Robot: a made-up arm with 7 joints.
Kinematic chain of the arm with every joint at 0, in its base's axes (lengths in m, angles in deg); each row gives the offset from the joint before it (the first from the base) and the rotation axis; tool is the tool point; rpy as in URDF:
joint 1: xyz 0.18 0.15 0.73 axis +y
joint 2: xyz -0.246 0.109 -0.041 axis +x
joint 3: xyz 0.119 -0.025 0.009 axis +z
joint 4: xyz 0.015 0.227 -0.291 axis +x
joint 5: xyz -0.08 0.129 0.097 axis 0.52 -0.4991 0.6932
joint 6: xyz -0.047 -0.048 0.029 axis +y
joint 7: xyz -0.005 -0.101 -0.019 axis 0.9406 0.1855 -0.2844
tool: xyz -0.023 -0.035 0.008 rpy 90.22 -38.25 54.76
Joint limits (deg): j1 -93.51..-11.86 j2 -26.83..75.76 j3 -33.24..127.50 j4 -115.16..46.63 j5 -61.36..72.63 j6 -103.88..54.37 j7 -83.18..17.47
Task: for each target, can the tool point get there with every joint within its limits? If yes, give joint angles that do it. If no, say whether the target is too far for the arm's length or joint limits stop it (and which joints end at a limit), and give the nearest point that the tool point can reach.
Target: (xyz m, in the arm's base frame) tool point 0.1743 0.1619 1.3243
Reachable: no: joint limits stop it (at a limit: joint 1, joint 2, joint 3, joint 5, joint 6, joint 7) | nearest point 0.0574 0.4183 1.0476 | short by 0.395 m
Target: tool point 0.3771 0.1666 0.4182
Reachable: yes | joints -75.66 3.95 93.93 30.15 27.34 29.66 -74.90
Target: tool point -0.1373 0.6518 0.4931
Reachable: yes | joints -27.08 36.13 15.70 -86.35 -27.64 -70.27 -13.09
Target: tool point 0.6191 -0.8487 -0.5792
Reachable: no: too far | nearest point 0.3782 -0.1963 0.1391 | short by 1.000 m
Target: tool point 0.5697 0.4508 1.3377
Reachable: no: joint limits stop it (at a limit: joint 1, joint 3, joint 5, joint 6, joint 7) | nearest point 0.5153 0.4086 0.8393 | short by 0.503 m
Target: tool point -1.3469 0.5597 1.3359
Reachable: no: too far | nearest point -0.3890 0.5628 0.8188 | short by 1.089 m
